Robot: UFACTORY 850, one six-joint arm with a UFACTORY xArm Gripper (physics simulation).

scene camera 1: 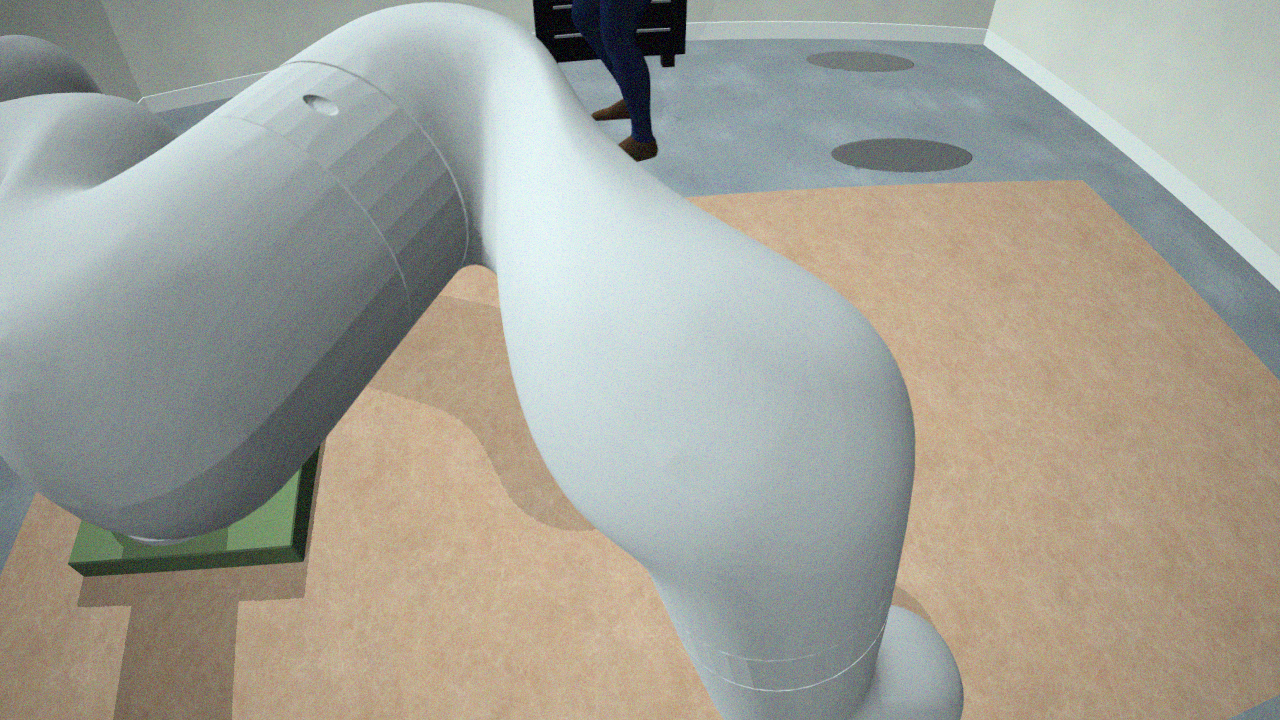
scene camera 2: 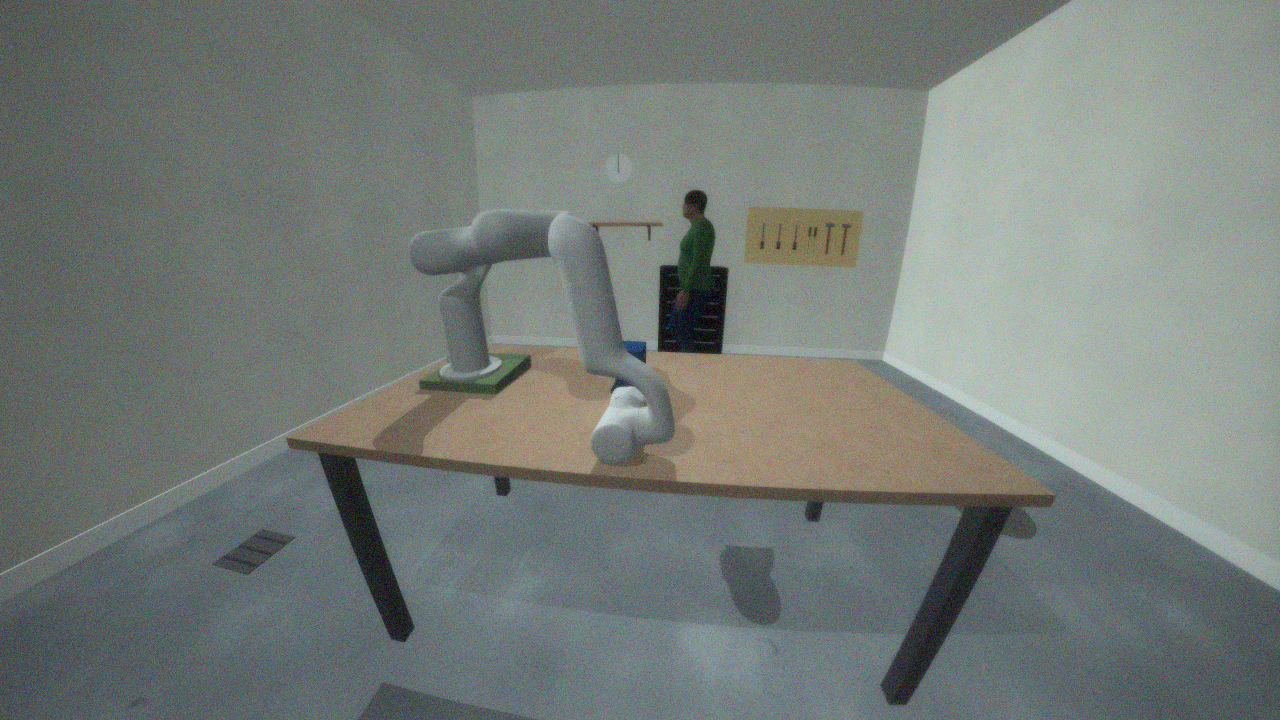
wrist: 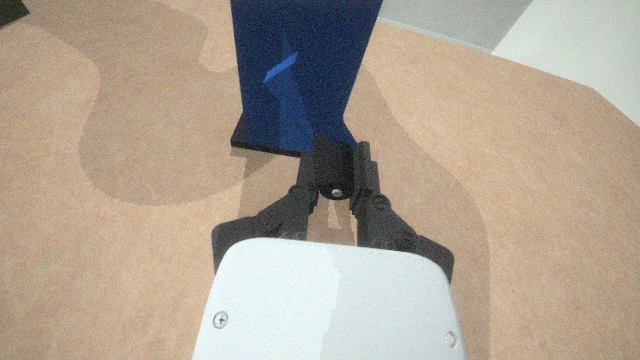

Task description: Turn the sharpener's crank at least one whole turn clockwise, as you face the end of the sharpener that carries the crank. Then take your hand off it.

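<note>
The blue sharpener [wrist: 310, 60] [scene camera 2: 635, 347] stands upright on the table, with a dark base edge low on its near side in the wrist view. The crank's black cylindrical handle [wrist: 336, 172] sticks out from its near end towards the wrist, with a small pale pin in its end face. My gripper [wrist: 338, 152] is shut on this handle, one dark finger against each side. The rest of the crank is hidden behind the handle and fingers. In scene camera 1 the arm hides the sharpener and gripper; in scene camera 2 the wrist hides the gripper.
My arm [scene camera 1: 698, 358] [scene camera 2: 586, 286] reaches across the wooden table [scene camera 1: 1029, 358] [scene camera 2: 787, 420] from its green base plate [scene camera 1: 259, 528] [scene camera 2: 512, 365]. A person in a green top [scene camera 2: 696, 255] stands beyond the table in front of a black drawer cabinet [scene camera 2: 719, 308].
</note>
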